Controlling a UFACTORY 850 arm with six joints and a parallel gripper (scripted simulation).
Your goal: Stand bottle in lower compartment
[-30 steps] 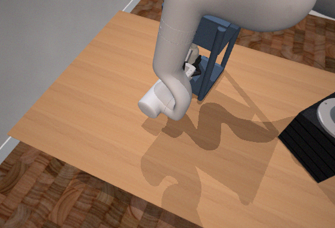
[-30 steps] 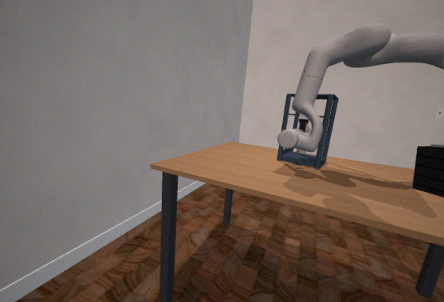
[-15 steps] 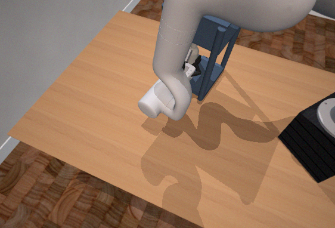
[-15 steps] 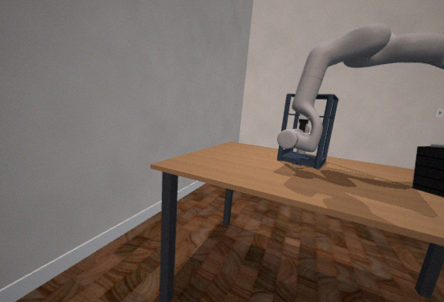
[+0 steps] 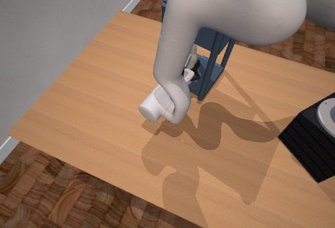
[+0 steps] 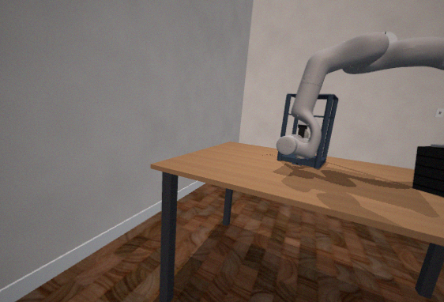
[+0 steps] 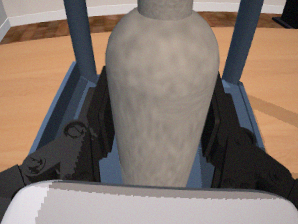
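The bottle lies 2 cm above my hand. The rest, counted from my hand: shelving unit (6 cm above, 5 cm to the right, 2 cm behind).
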